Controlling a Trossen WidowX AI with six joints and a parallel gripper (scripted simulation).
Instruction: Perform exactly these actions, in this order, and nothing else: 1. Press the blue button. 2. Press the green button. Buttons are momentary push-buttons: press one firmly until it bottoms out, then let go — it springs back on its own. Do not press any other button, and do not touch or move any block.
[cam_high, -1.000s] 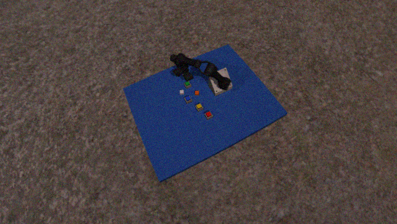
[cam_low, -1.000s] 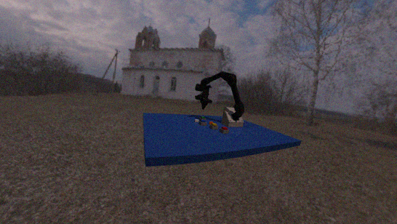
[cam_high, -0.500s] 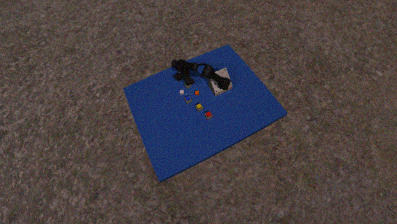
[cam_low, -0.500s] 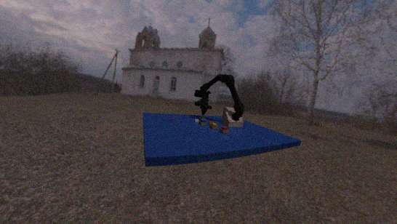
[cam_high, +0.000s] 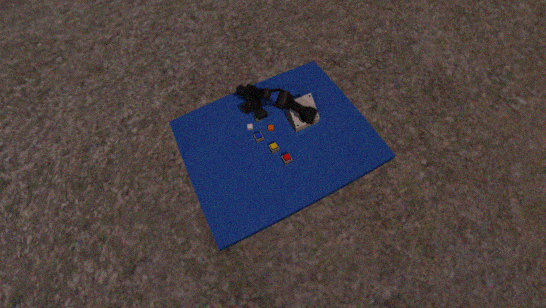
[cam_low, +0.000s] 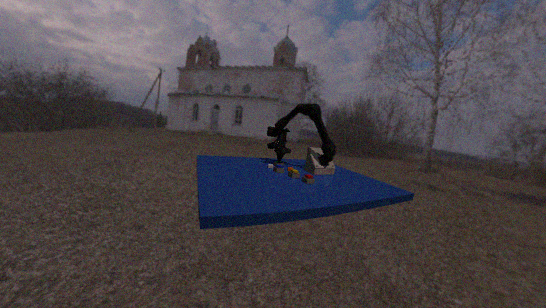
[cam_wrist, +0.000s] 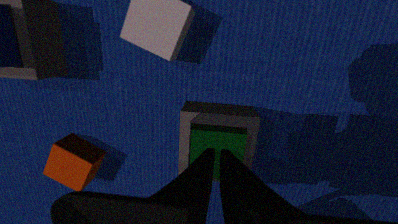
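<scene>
Right now the green button is 10 mm below my gripper tip. The rest, counted from my gripper tip: white-grey block 70 mm ahead, 40 mm to the left, 20 mm below; blue button 140 mm to the left, 60 mm ahead; orange block 110 mm to the left, 30 mm behind, 20 mm below.
</scene>
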